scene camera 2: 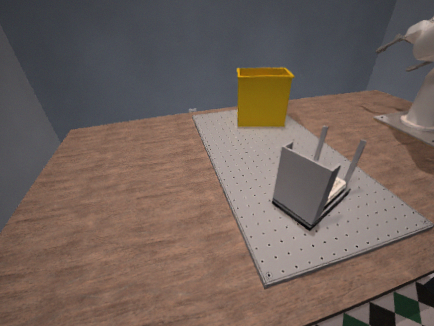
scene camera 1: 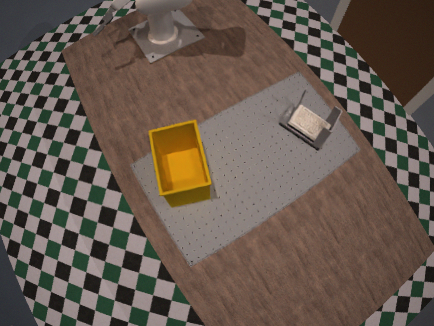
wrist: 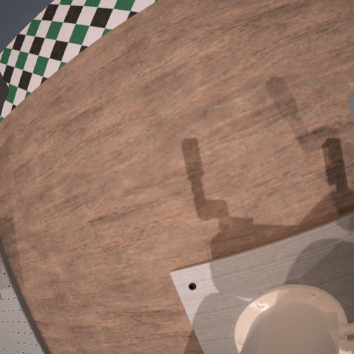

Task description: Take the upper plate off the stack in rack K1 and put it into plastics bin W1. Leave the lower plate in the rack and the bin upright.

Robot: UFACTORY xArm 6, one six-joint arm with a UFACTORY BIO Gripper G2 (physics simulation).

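Places are measured from the arm's base along level axes (x right, y down, z ahead), in metres.
Pixels of known places: hand, its tool point: (scene camera 2: 397,59) (scene camera 1: 103,22); arm's base, origin of its link: (scene camera 2: 418,123) (scene camera 1: 163,34).
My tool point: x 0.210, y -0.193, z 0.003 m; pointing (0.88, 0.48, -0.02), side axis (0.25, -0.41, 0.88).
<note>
For each thing: its top centre in the pictures, then the offset to it from my tool point. Level surfaces: height alone.
- Rack K1, centre of its top: (scene camera 2: 329,142) (scene camera 1: 316,106) dx -0.517, dy +0.046, dz +0.594 m
- whitish plate, centre of its top: (scene camera 2: 313,184) (scene camera 1: 310,123) dx -0.522, dy +0.146, dz +0.603 m
- Plastics bin W1, centre of its top: (scene camera 1: 178,156) (scene camera 2: 263,71) dx -0.086, dy +0.013, dz +0.595 m
- perforated grey board, height of its surface: dy +0.193 m
- wooden table, height of its surface: dy +0.206 m
Rack K1 (scene camera 1: 325,137) (scene camera 2: 302,182), grey with a tall panel and two thin posts, stands on the perforated board. A whitish plate (scene camera 1: 306,121) (scene camera 2: 337,189) lies flat and low between its uprights; how many plates are stacked there I cannot tell. Plastics bin W1 (scene camera 1: 199,193) (scene camera 2: 262,102), yellow and open at the top, stands upright at the board's other end, its inner floor visible in scene camera 1. My gripper (scene camera 2: 392,60) is open and empty, raised near the arm's base, far from rack and bin. The wrist view shows wood, finger shadows and the base plate.
The perforated grey board (scene camera 1: 240,190) (scene camera 2: 240,200) (wrist: 11,320) lies on the wooden table (scene camera 1: 280,250) (scene camera 2: 125,200) (wrist: 110,165). The arm's metal base plate (scene camera 1: 192,37) (scene camera 2: 392,121) (wrist: 185,300) is fixed near one table end. The bin's high walls and the rack's uprights rise above the board.
</note>
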